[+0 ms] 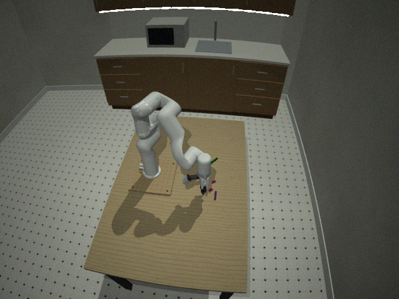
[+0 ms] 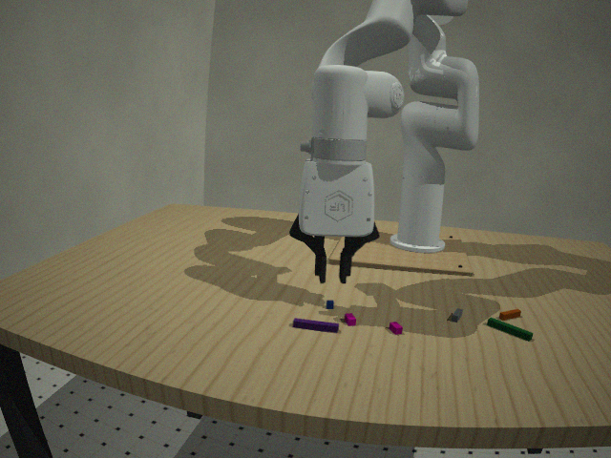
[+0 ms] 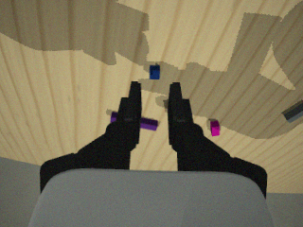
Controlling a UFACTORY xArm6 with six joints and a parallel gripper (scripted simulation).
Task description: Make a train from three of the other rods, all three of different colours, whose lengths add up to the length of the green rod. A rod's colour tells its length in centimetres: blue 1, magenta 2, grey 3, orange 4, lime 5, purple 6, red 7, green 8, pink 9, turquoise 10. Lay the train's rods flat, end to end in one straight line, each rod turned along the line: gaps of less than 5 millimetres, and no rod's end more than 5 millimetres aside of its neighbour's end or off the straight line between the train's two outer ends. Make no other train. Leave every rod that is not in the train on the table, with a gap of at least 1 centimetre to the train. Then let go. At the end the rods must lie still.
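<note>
My gripper is now 60 mm above the blue rod. Round my hand: purple rod: 80 mm ahead, 60 mm below, 10 mm to the left; then grey rod: 190 mm to the left, 60 mm below, 30 mm behind; then green rod: 280 mm to the left, 60 mm below.
</note>
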